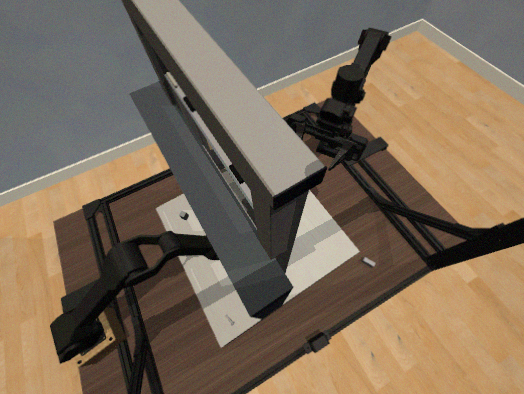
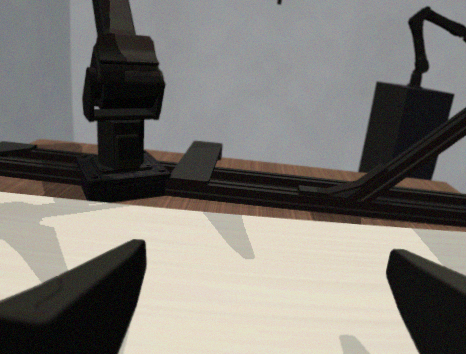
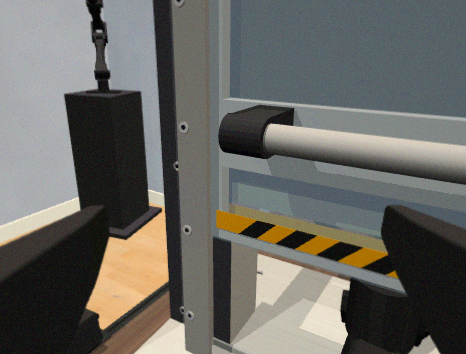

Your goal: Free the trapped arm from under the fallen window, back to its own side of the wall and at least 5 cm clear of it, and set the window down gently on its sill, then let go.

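Places are measured from the left arm's base along level axes (x right, y up, z back), in millimetres.
Pixels of known places: left gripper, fingertip midpoint: (image 2: 269,258); right gripper, fingertip midpoint: (image 3: 246,219); left arm's base, origin of the base link: (image 1: 90,335); right arm's base, origin of the base link: (image 2: 121,163).
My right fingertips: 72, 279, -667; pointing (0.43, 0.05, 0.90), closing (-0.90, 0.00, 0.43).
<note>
Ahead of a thing's pixels: the offset from my right fingertips to its top centre, as dx, dy, dz. "*": to the spot under its first point. Level surfaces: height alone.
The window {* -3, +35, +180} (image 3: 350,65) is a glazed sash in the wall (image 1: 215,90) (image 3: 195,175), with a pale handle bar {-42, -1, +131} (image 3: 365,149) and a yellow-black striped lower edge. The lower edge stands above the opening's bottom. The black left arm (image 1: 167,243) (image 3: 375,315) reaches under the wall's grey ledge and shows directly below the striped edge; contact is hard to tell. My left gripper (image 2: 269,258) is open and empty over the white mat, facing the right arm's base (image 2: 122,165). My right gripper (image 1: 314,144) (image 3: 246,219) is open in front of the window, with the handle bar higher and not between its fingers.
The white mat {dy -271} (image 1: 325,250) lies under the wall. A small grey cube {-207, -242, +300} (image 1: 184,215), a screw {+123, -262, +352} (image 1: 230,320) and a white cylinder {+248, -334, -79} (image 1: 369,262) lie around it. Black rails (image 1: 405,215) (image 2: 260,180) run along the table. A black pedestal (image 2: 405,130) (image 3: 107,155) stands beyond it.
</note>
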